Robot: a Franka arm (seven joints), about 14 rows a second.
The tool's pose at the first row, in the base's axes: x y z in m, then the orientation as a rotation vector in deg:
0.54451 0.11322 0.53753 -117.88 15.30 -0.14
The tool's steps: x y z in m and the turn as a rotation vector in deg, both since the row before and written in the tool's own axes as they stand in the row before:
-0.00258 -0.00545 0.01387 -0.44 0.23 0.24
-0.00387 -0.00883 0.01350 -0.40 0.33 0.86
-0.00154 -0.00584 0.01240 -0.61 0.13 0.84
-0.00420 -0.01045 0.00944 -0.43 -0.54 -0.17
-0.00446 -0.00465 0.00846 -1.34 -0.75 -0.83
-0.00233 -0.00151 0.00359 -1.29 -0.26 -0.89
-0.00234 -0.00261 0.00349 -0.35 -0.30 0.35
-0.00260 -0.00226 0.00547 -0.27 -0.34 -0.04
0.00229 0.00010 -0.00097 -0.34 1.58 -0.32
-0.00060 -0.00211 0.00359 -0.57 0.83 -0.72
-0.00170 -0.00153 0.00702 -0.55 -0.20 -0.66
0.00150 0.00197 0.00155 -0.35 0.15 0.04
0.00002 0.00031 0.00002 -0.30 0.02 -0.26
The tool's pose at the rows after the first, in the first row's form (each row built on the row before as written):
0.54461 0.12825 0.53585 -118.30 15.71 -0.17
0.54412 0.14477 0.53730 -118.59 16.82 0.07
0.54534 0.15848 0.53635 -119.08 17.80 0.54
0.54476 0.17240 0.54104 -119.50 17.32 1.07
0.54240 0.18277 0.54127 -120.90 16.06 1.56
0.54078 0.18700 0.54094 -122.28 15.01 1.50
0.53930 0.19169 0.54147 -122.56 15.22 2.07
0.53764 0.19788 0.54065 -122.81 14.99 2.45
0.53979 0.19663 0.54081 -123.29 15.58 0.62
0.53997 0.20083 0.54058 -124.00 15.31 -0.61
0.53936 0.20771 0.53796 -124.62 14.51 -0.70
0.54064 0.20758 0.53534 -124.97 14.66 -0.80
0.54061 0.20742 0.53508 -125.30 14.40 -0.93

